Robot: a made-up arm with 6 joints. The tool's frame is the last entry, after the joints. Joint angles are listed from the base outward. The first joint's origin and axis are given. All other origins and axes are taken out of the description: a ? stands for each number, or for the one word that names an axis. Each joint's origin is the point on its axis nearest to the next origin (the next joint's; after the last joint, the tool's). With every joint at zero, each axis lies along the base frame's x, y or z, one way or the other. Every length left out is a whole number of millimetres.
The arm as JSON. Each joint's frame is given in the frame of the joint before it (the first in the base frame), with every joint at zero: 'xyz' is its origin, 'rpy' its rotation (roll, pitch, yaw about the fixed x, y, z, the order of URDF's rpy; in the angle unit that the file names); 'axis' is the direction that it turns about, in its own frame. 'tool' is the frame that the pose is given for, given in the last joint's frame.
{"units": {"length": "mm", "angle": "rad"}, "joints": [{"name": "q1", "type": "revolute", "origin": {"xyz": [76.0, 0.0, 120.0], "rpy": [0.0, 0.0, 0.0]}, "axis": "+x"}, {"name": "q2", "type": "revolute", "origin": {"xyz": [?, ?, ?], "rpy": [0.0, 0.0, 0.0]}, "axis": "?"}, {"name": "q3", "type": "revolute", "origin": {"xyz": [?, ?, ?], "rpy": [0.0, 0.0, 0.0]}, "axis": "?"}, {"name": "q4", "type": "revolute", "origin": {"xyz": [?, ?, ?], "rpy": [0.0, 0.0, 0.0]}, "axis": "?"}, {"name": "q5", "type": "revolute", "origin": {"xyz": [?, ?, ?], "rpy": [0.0, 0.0, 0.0]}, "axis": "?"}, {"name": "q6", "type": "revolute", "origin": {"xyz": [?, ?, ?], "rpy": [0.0, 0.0, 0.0]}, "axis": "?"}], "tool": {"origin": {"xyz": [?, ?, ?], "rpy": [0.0, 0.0, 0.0]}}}
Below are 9 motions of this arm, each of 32 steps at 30 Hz.
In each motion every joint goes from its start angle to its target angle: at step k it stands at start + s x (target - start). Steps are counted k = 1, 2, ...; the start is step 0. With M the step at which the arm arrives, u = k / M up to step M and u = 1 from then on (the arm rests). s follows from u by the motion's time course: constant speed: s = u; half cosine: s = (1 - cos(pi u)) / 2; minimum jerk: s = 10 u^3 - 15 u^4 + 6 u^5.
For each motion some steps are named. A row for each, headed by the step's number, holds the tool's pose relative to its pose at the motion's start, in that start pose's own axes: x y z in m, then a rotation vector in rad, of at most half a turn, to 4 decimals.
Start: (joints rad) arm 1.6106 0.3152 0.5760 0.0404 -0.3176 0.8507
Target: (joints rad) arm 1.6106 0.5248 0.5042 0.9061 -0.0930 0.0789
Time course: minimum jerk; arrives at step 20
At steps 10, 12, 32:
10: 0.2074 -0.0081 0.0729 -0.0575 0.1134 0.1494
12: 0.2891 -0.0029 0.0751 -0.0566 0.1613 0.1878
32: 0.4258 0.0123 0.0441 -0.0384 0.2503 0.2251

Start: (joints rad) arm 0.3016 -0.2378 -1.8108 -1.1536 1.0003 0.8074
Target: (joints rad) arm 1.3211 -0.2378 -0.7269 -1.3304 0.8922 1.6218
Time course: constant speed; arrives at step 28
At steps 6, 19, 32:
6: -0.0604 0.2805 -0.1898 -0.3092 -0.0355 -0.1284
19: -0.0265 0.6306 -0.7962 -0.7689 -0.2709 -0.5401
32: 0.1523 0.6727 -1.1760 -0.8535 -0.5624 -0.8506

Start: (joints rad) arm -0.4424 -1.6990 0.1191 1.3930 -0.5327 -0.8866
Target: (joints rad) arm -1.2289 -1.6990 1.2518 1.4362 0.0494 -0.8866
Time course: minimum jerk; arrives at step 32
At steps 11, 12, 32:
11: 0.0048 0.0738 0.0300 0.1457 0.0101 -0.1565
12: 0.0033 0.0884 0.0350 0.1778 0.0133 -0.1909
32: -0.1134 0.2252 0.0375 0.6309 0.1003 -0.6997

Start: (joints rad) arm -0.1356 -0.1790 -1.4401 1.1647 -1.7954 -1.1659
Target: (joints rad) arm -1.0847 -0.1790 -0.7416 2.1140 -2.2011 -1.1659
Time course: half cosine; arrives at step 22
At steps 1, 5, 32:
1: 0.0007 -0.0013 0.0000 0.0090 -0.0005 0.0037
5: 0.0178 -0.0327 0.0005 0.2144 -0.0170 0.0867
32: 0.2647 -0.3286 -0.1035 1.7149 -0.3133 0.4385

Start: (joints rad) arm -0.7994 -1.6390 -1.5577 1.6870 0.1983 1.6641
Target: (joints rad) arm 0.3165 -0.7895 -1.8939 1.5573 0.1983 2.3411
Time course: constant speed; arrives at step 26
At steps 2, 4, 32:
2: 0.0250 -0.0473 0.0194 -0.0772 0.0594 0.0435
4: 0.0537 -0.0908 0.0369 -0.1575 0.1112 0.0838
32: 0.5081 -0.3574 0.0725 -1.0388 0.1435 0.3160

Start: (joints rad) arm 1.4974 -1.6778 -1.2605 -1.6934 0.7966 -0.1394
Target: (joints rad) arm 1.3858 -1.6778 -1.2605 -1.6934 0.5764 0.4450
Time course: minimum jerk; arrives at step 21
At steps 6, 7, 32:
6: -0.0042 0.0023 0.0162 -0.0160 0.0816 0.0009
7: -0.0055 0.0036 0.0234 -0.0232 0.1184 0.0009
32: 0.0092 0.0319 0.1046 -0.1097 0.5641 -0.0232

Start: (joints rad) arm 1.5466 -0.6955 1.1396 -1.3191 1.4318 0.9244
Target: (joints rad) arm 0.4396 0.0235 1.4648 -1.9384 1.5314 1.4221
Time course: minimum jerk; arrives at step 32
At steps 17, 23, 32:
17: -0.2196 0.2004 -0.1517 -0.6278 0.7439 0.5001
23: -0.4284 0.2489 -0.2850 -1.1055 1.0804 0.7357
32: -0.5466 0.2401 -0.3531 -1.3611 1.2080 0.8263

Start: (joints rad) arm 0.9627 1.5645 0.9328 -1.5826 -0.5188 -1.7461
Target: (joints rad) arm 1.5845 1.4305 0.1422 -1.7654 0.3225 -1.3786
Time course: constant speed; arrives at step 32
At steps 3, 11, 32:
3: 0.0015 -0.0849 0.0094 -0.0557 0.0186 -0.2048
11: -0.0527 -0.3164 0.0539 -0.1743 0.0571 -0.7576
32: -0.5678 -0.7093 0.2963 -0.3015 -0.0517 -2.2163

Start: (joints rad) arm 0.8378 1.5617 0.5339 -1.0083 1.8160 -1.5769
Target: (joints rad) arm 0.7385 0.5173 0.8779 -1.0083 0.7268 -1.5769
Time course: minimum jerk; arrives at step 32
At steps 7, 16, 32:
7: -0.0127 0.0255 0.0320 0.0751 -0.0363 0.0858
16: -0.1020 0.1007 0.2217 0.4326 -0.3799 0.5541
32: -0.2014 0.0779 0.3827 0.6063 -1.0139 0.9610

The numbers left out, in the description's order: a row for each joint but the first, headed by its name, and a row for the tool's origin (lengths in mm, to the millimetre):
q2: xyz 0.0 285.0 382.0, axis +y
q3: xyz 96.0 0.0 158.0, axis -z
q4: xyz -245.0 29.0 0.0, axis +y
q5: xyz 214.0 0.0 71.0, axis +x
q6: xyz 0.0 169.0 353.0, axis +y
tool: xyz -278.0 0.0 -32.0

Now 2 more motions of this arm.
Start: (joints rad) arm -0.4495 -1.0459 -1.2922 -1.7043 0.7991 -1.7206
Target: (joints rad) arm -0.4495 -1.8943 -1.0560 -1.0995 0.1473 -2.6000
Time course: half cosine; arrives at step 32
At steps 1, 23, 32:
1: -0.0011 0.0008 -0.0005 0.0010 0.0000 0.0017
23: -0.4057 0.2891 0.0824 0.7442 -0.1547 0.4566
32: -0.4869 0.3423 0.1734 0.9926 -0.2166 0.4846

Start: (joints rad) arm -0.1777 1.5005 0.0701 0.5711 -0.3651 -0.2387
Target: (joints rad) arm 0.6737 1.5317 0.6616 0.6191 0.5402 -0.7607
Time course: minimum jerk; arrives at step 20
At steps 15, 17, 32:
15: -0.0572 -0.4344 -0.1811 0.7268 -0.3551 -0.1339
17: -0.0478 -0.4688 -0.1968 0.7821 -0.3735 -0.1636
32: -0.0440 -0.4805 -0.2021 0.8009 -0.3794 -0.1745

